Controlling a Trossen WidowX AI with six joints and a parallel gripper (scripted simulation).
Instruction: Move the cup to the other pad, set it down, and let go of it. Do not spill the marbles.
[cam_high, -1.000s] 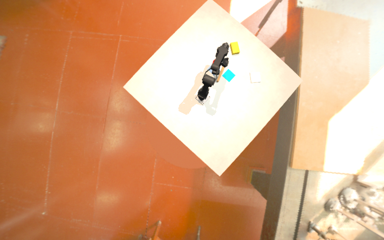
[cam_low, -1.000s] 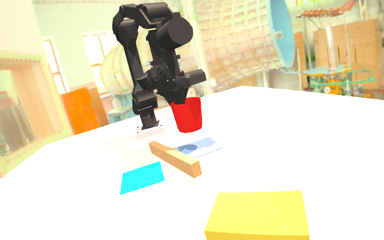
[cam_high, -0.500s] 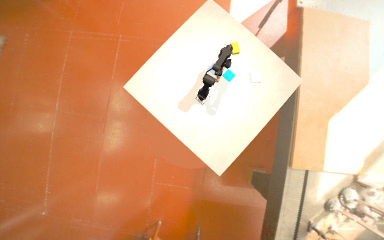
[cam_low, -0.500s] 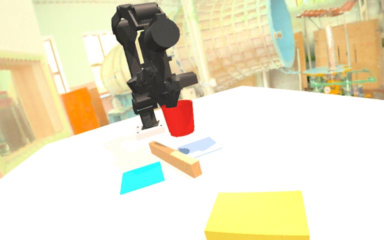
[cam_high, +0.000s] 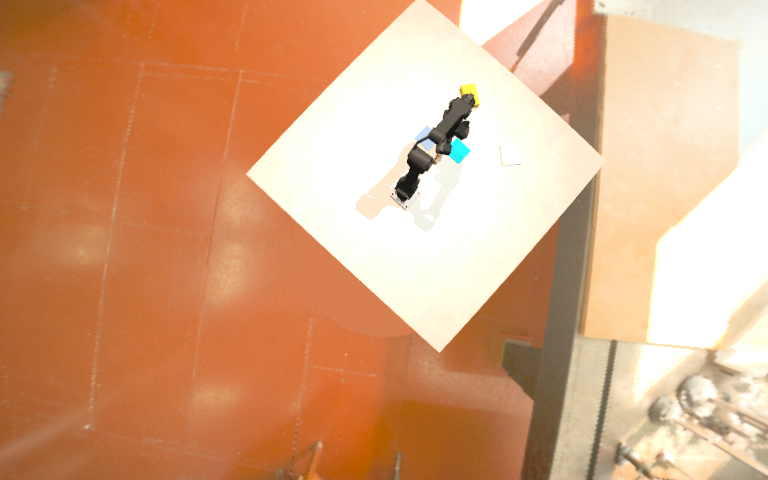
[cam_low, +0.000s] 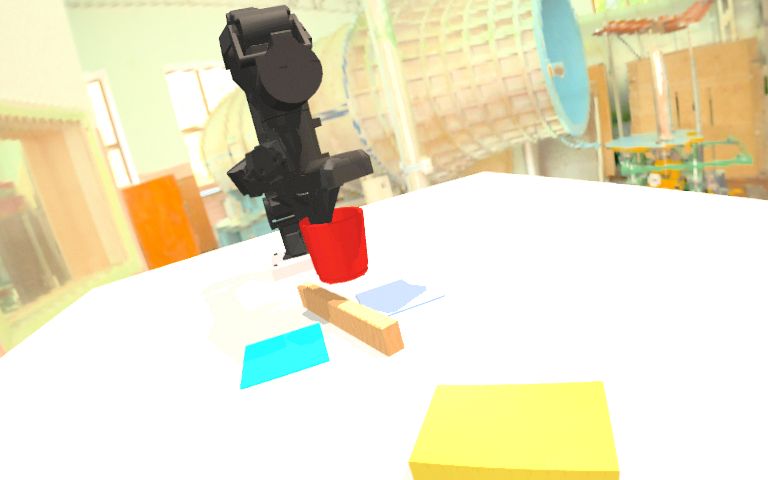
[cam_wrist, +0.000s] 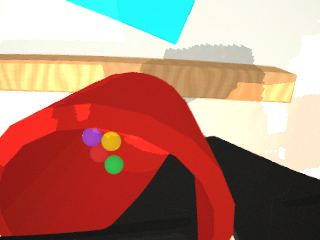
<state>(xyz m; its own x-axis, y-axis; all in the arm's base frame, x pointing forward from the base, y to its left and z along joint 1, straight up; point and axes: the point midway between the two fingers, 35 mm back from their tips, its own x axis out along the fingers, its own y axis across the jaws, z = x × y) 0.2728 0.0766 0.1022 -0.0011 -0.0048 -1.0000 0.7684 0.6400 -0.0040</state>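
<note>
Right now the cyan pad is 70 mm ahead of my gripper tip, 70 mm to the right of it and 100 mm below it. Round my gripper tip: red cup (20 mm ahead, 20 mm to the left); then pale blue pad (10 mm behind, 70 mm to the left, 100 mm below); then wooden block (30 mm ahead, 90 mm below).
</note>
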